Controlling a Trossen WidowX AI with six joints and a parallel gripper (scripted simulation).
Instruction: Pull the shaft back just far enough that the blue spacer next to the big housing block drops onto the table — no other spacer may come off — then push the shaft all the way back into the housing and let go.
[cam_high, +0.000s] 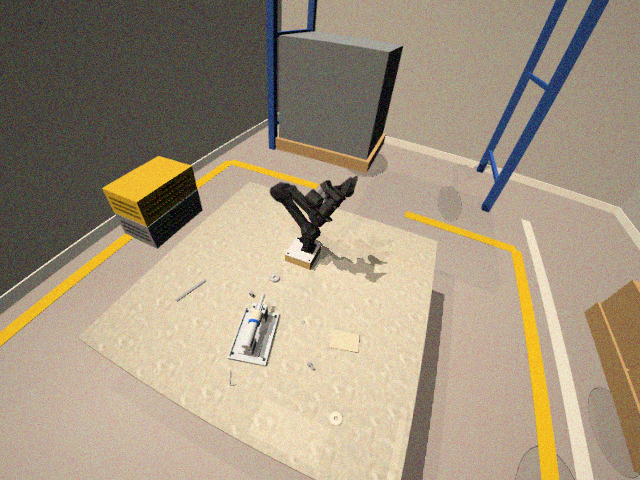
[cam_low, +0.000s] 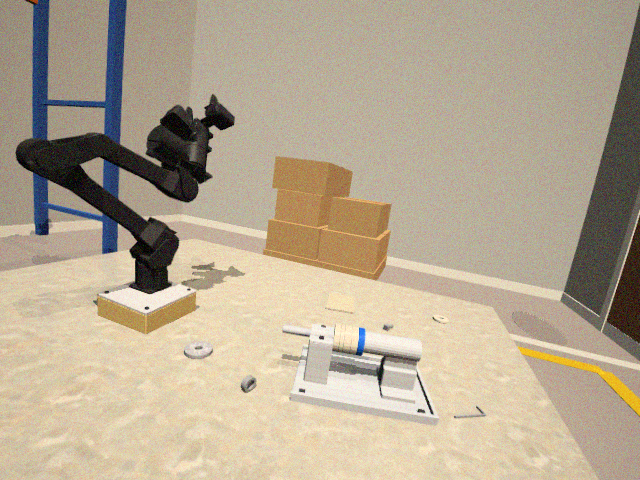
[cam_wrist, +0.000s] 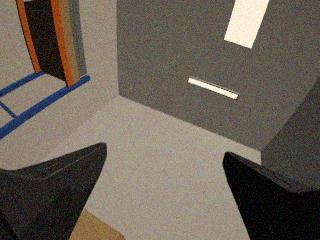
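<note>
Now: the grey shaft 490 mm ahead of my gripper tip, 420 mm below it and 190 mm to the right of it. From my gripper tip the other things lie so: tan card 500 mm below, 410 mm ahead, 160 mm to the left; grey washer 500 mm below, 240 mm to the right, 230 mm ahead; nut 490 mm below, 370 mm ahead, 290 mm to the right.
</note>
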